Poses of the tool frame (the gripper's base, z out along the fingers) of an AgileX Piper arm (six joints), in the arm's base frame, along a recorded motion.
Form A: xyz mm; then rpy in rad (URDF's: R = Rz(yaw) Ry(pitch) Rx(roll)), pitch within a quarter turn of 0, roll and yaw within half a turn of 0.
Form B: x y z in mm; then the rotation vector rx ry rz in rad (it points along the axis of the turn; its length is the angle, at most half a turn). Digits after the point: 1 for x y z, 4 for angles.
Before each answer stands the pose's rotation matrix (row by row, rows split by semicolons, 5 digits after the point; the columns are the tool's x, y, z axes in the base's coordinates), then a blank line. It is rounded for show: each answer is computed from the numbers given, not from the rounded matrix.
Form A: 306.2 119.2 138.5 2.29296 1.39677 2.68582
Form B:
-0.15547 -0.37266 0.91485; 0.07621 0.91883 0.38723; -0.98490 0.12993 -0.11445

306.2 119.2 138.5 -0.2283 1.6859 0.3983
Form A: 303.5 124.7 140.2 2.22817 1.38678 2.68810
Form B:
-0.16448 -0.43187 0.88681; 0.08016 0.89023 0.44841; -0.98312 0.14485 -0.11181

303.5 124.7 140.2 -0.2730 1.6819 0.4605
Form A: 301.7 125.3 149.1 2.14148 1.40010 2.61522
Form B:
-0.14687 -0.44564 0.88308; 0.08534 0.88372 0.46016; -0.98547 0.14295 -0.09176

301.7 125.3 149.1 -0.2819 1.6606 0.4719
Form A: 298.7 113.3 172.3 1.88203 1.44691 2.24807
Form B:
-0.07744 -0.35335 0.93228; 0.09630 0.92807 0.35975; -0.99234 0.11763 -0.03784

298.7 113.3 172.3 -0.2024 1.6089 0.3759
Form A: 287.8 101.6 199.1 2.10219 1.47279 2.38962
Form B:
-0.07146 -0.28047 0.95720; 0.06684 0.95615 0.28515; -0.99520 0.08436 -0.04958

287.8 101.6 199.1 -0.1666 1.6195 0.2881
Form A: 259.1 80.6 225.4 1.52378 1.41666 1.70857
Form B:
-0.02109 -0.18211 0.98305; 0.15207 0.97124 0.18319; -0.98814 0.15336 0.00722

259.1 80.6 225.4 -0.0238 1.5695 0.2661
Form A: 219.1 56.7 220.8 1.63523 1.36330 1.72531
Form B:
-0.03170 -0.08666 0.99573; 0.20356 0.97479 0.09132; -0.97855 0.20558 -0.01326

219.1 56.7 220.8 0.0918 1.5862 0.2332
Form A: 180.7 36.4 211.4 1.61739 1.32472 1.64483
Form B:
-0.01802 -0.02521 0.99952; 0.24293 0.96961 0.02884; -0.96988 0.24334 -0.01135

180.7 36.4 211.4 0.1717 1.5769 0.2147
